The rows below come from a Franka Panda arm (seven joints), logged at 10 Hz.
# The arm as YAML. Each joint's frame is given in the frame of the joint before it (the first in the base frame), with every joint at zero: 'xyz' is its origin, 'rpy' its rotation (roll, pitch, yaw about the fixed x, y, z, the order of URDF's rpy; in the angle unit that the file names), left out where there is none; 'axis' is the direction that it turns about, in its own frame. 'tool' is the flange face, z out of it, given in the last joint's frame.
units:
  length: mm
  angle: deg
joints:
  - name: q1
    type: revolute
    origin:
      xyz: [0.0, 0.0, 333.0]
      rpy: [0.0, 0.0, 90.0]
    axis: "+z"
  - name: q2
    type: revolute
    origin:
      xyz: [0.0, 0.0, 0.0]
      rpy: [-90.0, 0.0, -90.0]
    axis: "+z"
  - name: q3
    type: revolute
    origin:
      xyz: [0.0, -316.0, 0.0]
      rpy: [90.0, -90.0, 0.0]
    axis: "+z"
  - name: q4
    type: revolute
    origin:
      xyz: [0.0, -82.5, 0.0]
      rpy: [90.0, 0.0, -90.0]
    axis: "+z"
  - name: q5
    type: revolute
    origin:
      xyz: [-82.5, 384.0, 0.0]
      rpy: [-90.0, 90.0, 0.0]
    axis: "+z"
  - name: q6
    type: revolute
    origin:
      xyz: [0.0, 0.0, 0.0]
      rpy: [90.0, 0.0, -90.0]
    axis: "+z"
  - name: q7
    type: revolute
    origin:
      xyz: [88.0, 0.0, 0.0]
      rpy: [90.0, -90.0, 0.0]
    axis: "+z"
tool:
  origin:
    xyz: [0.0, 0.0, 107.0]
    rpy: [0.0, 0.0, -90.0]
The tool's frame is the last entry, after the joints.
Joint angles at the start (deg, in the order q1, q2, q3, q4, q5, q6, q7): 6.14, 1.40, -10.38, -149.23, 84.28, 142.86, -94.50
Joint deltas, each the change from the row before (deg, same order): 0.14, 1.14, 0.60, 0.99, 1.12, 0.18, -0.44; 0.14, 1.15, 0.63, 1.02, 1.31, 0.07, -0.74; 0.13, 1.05, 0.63, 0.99, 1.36, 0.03, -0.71; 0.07, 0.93, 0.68, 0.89, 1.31, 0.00, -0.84; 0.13, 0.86, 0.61, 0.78, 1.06, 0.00, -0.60; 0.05, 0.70, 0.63, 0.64, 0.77, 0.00, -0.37; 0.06, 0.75, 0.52, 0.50, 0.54, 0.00, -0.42; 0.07, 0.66, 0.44, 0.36, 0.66, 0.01, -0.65
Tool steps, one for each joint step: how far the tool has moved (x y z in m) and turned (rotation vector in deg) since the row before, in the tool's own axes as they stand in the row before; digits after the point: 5 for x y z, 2 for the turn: 0.00371, -0.00034, 0.00647, 0.03, 0.14, -0.07; 0.00380, -0.00080, 0.00697, 0.16, 0.27, -0.24; 0.00389, -0.00121, 0.00677, 0.21, 0.38, -0.18; 0.00347, -0.00167, 0.00655, 0.26, 0.38, -0.34; 0.00274, -0.00191, 0.00645, 0.30, 0.21, -0.25; 0.00225, -0.00209, 0.00572, 0.31, 0.10, -0.20; 0.00052, -0.00139, 0.00567, 0.29, -0.15, -0.25; -0.00035, -0.00125, 0.00509, 0.24, -0.08, -0.30
